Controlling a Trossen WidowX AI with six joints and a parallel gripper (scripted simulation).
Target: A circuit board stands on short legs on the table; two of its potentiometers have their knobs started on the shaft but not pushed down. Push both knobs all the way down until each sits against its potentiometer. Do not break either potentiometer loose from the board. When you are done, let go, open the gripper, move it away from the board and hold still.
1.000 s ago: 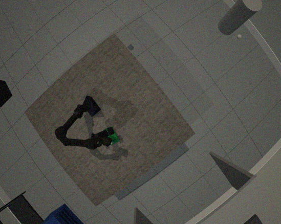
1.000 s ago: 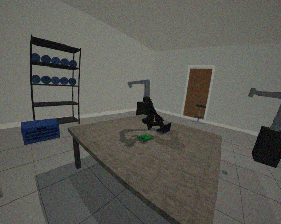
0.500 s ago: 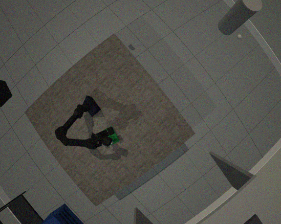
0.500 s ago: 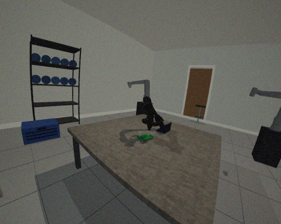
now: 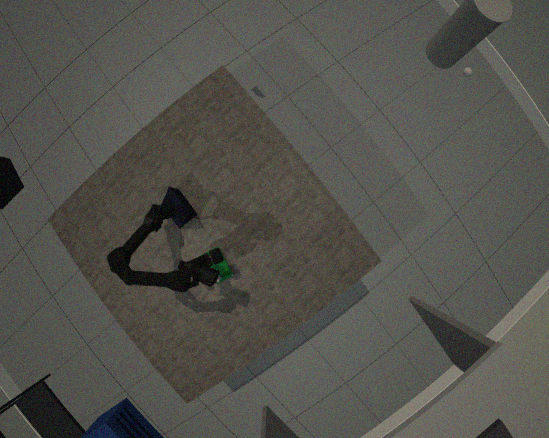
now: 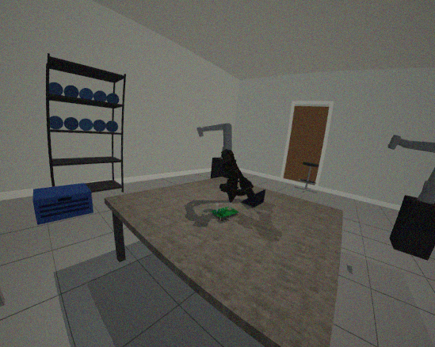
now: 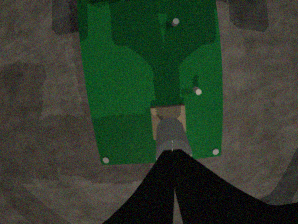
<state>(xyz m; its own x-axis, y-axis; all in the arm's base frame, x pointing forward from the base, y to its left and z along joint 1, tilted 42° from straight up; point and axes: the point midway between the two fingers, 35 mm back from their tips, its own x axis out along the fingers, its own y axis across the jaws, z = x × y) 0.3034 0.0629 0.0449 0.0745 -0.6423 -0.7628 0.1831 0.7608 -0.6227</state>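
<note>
Right now my gripper tip is 2 cm above the grey knob. Round my gripper tip: pale round knob (10 cm ahead, 2 cm to the right, 1 cm below).
</note>
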